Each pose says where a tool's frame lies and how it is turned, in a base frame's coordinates. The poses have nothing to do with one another.
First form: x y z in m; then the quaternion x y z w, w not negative.
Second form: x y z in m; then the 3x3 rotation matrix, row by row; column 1 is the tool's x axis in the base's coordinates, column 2 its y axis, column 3 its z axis. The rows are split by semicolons. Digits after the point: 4 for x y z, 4 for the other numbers.
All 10 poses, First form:
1: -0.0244, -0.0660, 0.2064, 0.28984, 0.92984, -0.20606, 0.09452
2: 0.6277, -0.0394, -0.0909, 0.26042, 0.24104, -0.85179, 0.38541
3: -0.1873, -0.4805, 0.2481, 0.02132, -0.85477, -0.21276, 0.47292
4: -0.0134, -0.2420, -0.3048, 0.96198, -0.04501, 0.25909, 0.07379
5: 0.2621, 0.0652, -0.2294, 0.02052, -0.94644, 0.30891, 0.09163
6: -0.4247, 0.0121, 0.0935, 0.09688, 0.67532, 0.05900, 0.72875
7: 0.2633, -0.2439, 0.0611, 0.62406, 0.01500, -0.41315, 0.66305
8: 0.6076, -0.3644, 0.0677, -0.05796, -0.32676, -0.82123, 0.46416
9: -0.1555, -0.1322, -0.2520, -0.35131, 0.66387, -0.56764, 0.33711
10: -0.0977, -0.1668, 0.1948, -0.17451, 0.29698, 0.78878, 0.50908
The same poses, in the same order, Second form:
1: -0.0244, -0.0660, 0.2064; -0.8141, 0.5780, 0.0563; 0.5001, 0.7471, -0.4380; -0.2952, -0.3284, -0.8972
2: 0.6277, -0.0394, -0.0909; -0.5673, 0.7821, -0.2578; -0.5310, -0.5867, -0.6114; -0.6294, -0.2099, 0.7482
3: -0.1873, -0.4805, 0.2481; -0.5518, 0.1648, -0.8175; -0.2377, 0.9086, 0.3436; 0.7994, 0.3839, -0.4622
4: -0.0134, -0.2420, -0.3048; 0.8617, -0.1248, 0.4918; -0.0484, -0.9851, -0.1653; 0.5051, 0.1186, -0.8549
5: 0.2621, 0.0652, -0.2294; -0.9824, -0.0955, -0.1608; 0.0178, 0.8083, -0.5885; 0.1861, -0.5810, -0.7924
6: -0.4247, 0.0121, 0.0935; 0.0809, 0.0449, 0.9957; 0.2168, 0.9743, -0.0615; -0.9728, 0.2209, 0.0691
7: 0.2633, -0.2439, 0.0611; 0.6582, 0.5666, -0.4958; -0.5292, -0.1203, -0.8400; -0.5356, 0.8152, 0.2207
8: 0.6076, -0.3644, 0.0677; -0.5624, 0.8002, -0.2081; -0.7245, -0.3556, 0.5905; 0.3985, 0.4829, 0.7797
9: -0.1555, -0.1322, -0.2520; -0.5259, -0.0837, 0.8464; -0.8492, 0.1087, -0.5168; -0.0488, -0.9905, -0.1283
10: -0.0977, -0.1668, 0.1948; -0.4208, -0.9068, 0.0271; 0.6995, -0.3053, 0.6462; -0.5777, 0.2908, 0.7627
